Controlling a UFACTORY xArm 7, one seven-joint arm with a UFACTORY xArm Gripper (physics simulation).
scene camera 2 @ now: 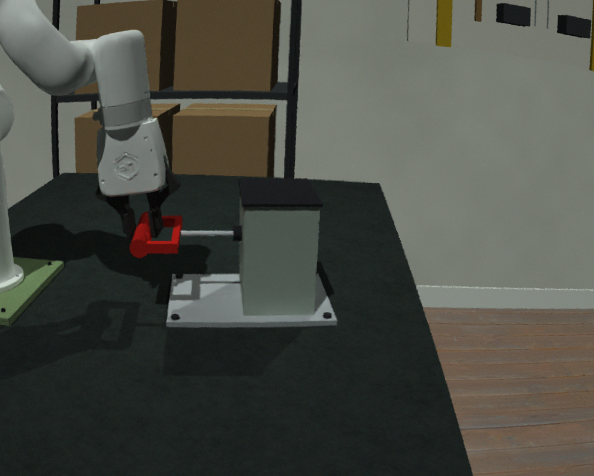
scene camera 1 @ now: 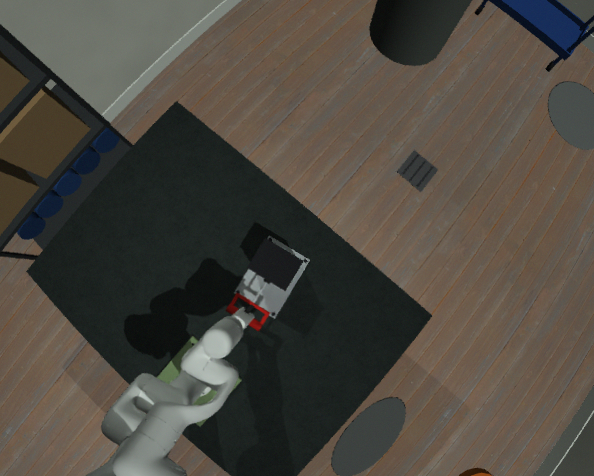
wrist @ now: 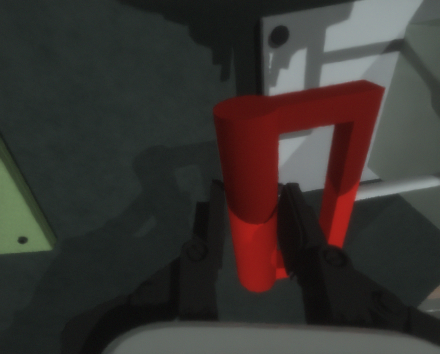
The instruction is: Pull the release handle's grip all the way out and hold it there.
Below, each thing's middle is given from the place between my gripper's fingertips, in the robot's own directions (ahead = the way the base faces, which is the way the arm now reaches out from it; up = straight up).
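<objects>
Light base plate (scene camera 2: 196,300): my hand 15 cm short of it, 10 cm above it.
</objects>
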